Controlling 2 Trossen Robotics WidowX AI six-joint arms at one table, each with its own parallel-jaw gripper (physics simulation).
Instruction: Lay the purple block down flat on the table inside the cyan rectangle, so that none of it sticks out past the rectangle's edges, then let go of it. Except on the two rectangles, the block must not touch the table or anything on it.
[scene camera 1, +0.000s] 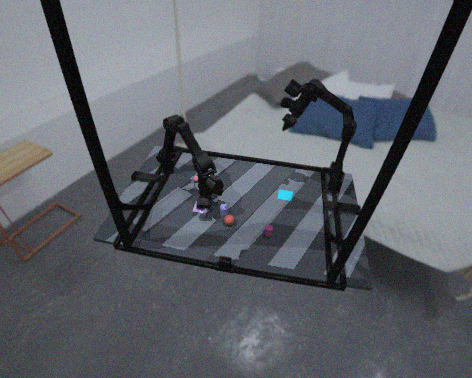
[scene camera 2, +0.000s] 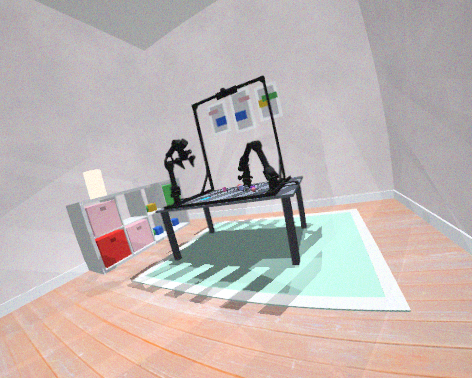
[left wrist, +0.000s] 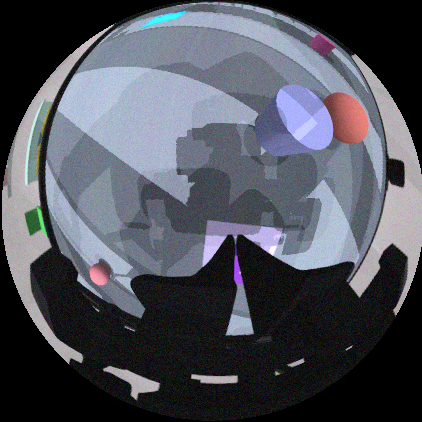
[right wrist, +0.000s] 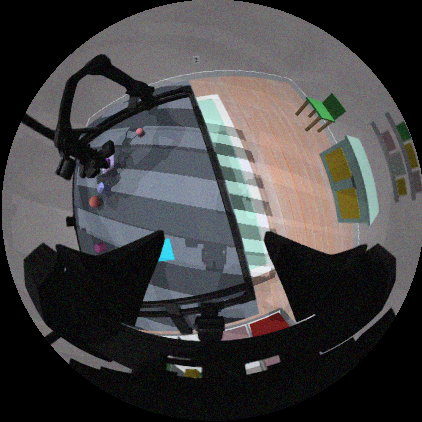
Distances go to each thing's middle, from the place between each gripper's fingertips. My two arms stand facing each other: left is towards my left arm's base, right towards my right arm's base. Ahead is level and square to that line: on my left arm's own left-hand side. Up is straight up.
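Scene:
My right gripper is 37 cm past the lavender cylinder (left wrist: 295, 120), 25 cm to the right of it and 28 cm above it. As for the lilac rectangle (left wrist: 266, 237), you'd find it 37 cm to the left of my right hand, 35 cm behind it and 30 cm below it.
My left hand is 1 cm past the lilac rectangle, 2 cm to the right of it and 1 cm above it. Then there's the lavender cylinder, which is 9 cm to the right of that left hand, 3 cm behind it and 1 cm above it. Going by its middle, the lilac rectangle is nearer to my left hand than to my right gripper, and by its middle the lavender cylinder is nearer to my left hand than to my right gripper as well.

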